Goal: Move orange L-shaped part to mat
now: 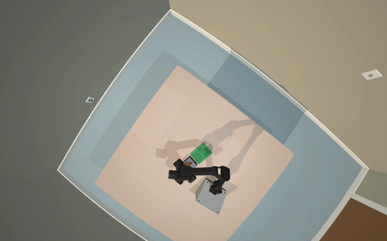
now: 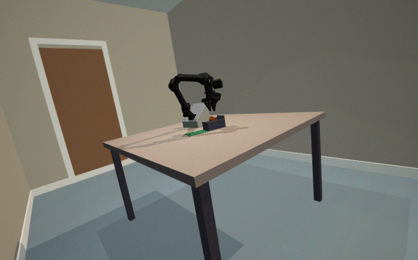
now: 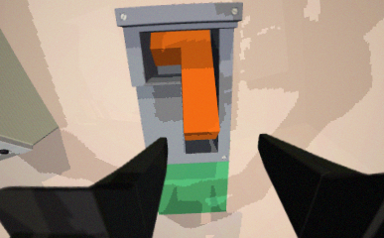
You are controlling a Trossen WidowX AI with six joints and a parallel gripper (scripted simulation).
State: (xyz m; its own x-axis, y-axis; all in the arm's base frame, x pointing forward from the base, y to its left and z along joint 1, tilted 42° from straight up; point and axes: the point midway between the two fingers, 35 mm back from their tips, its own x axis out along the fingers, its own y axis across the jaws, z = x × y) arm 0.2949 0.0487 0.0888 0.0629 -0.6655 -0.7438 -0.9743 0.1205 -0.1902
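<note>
My gripper tip is now 10 mm past the orange L-shaped part, 30 mm to the right of it and 90 mm above it. Also, from my gripper tip: green mat (50 mm behind, 140 mm to the right, 150 mm below).
</note>
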